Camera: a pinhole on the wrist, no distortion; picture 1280 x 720 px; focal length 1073.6 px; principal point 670.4 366.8 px. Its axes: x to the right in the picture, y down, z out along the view. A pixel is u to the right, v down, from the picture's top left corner.
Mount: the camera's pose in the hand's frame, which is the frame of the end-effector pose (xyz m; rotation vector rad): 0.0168 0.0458 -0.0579 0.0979 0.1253 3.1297
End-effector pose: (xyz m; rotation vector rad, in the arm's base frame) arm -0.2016 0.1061 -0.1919 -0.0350 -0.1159 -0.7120
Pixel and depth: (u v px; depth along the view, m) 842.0 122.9 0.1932
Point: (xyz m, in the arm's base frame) -0.1466 0.1963 -0.0595
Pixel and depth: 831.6 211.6 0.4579
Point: -0.1587 0.2620 0.2004
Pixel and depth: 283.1 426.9 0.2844
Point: -0.0858 0.0718 0.0430
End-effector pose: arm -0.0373 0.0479 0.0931 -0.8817 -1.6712 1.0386
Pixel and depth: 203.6 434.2 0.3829
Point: -0.3928 0.1768 0.0564
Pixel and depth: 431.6 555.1 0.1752
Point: -0.1650 0.0904 0.0669
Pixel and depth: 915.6 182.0 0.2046
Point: -0.1622 0.0352 -0.0306
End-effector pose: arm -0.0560 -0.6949 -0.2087 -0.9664 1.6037 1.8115
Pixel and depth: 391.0 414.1 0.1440
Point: -0.1474 -0.6248 -0.2249
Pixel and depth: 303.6 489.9 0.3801
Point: -0.2351 -0.4004 -0.3123
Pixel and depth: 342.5 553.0 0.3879
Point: -0.2124 -0.3859 -0.3170
